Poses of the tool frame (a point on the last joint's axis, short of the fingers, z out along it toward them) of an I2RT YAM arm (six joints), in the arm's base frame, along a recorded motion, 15 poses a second.
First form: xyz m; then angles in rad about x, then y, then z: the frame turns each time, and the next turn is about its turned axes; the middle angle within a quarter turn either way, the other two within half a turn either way.
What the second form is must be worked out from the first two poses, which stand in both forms.
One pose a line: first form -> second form
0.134 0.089 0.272 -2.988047 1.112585 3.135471 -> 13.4 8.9 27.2 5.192 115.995 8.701
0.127 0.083 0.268 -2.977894 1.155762 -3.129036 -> 12.7 8.3 26.8 6.785 113.468 9.776
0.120 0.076 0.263 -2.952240 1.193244 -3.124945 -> 12.0 7.6 26.3 8.103 111.218 11.196
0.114 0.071 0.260 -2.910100 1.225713 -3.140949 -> 11.4 7.1 26.0 8.964 109.211 12.723
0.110 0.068 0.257 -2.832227 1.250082 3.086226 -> 11.0 6.8 25.7 9.093 107.541 14.575
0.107 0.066 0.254 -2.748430 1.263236 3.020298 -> 10.7 6.6 25.4 8.964 106.414 16.321
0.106 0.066 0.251 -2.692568 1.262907 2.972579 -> 10.6 6.6 25.1 8.612 106.119 17.413
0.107 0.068 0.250 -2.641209 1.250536 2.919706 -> 10.7 6.8 25.0 7.622 106.452 18.267
